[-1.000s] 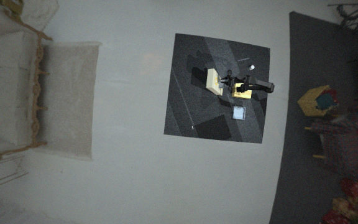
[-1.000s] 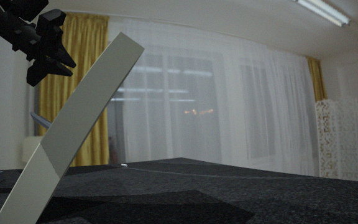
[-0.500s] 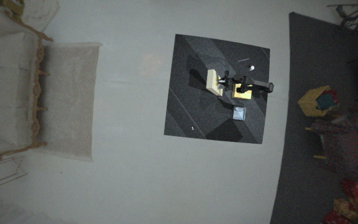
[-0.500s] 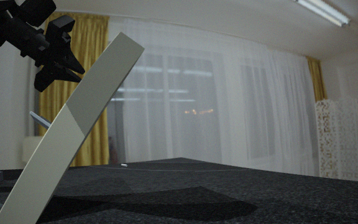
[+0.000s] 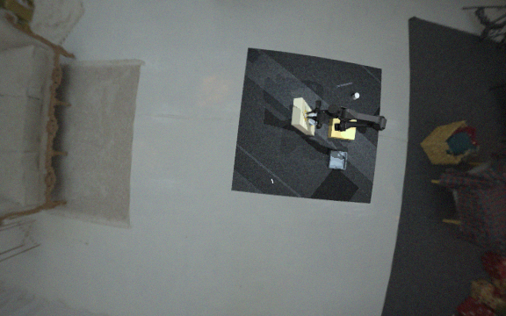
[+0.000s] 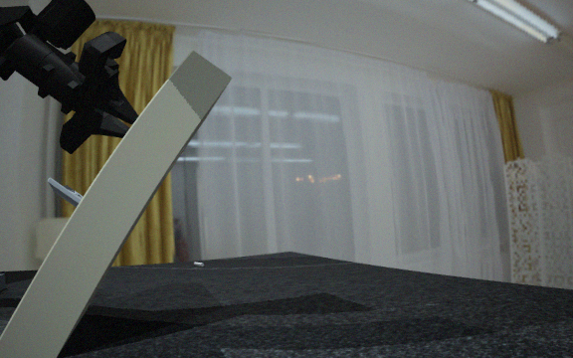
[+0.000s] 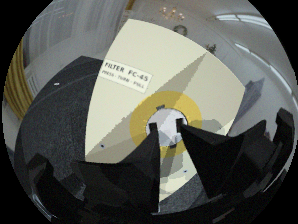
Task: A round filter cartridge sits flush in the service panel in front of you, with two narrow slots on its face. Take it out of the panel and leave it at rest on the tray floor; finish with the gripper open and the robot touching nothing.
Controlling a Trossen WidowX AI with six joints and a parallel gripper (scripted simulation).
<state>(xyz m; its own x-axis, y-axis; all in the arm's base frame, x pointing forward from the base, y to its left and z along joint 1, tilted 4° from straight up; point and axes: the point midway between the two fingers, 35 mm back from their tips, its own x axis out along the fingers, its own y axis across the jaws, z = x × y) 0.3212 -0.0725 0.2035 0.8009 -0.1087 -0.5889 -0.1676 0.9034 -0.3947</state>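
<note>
The white filter cartridge is 20 mm ahead of my gripper tip and 10 mm below it. The rest, counted from my gripper tip: cream service panel 30 mm behind, 90 mm below; then pale blue tray 350 mm behind, 350 mm to the left, 250 mm below.
</note>
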